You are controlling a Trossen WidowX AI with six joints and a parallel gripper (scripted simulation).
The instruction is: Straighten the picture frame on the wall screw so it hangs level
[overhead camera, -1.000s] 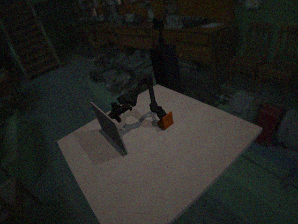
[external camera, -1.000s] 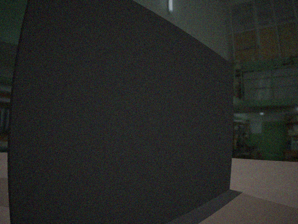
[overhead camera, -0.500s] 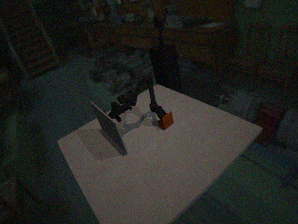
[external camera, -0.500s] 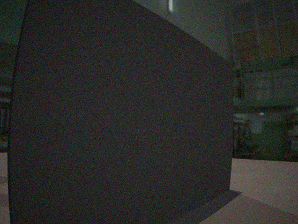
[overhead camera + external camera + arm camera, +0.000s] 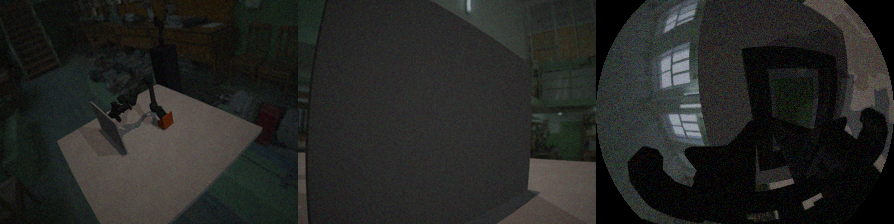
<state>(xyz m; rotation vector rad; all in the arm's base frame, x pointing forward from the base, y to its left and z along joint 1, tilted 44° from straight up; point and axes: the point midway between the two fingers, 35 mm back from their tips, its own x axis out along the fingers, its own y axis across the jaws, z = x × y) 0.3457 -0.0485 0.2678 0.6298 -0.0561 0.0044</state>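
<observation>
The picture frame is 5 cm below my gripper tip and 1 cm to the right of it. Round my gripper tip: wall panel 7 cm below, 2 cm ahead, 1 cm to the left.
</observation>
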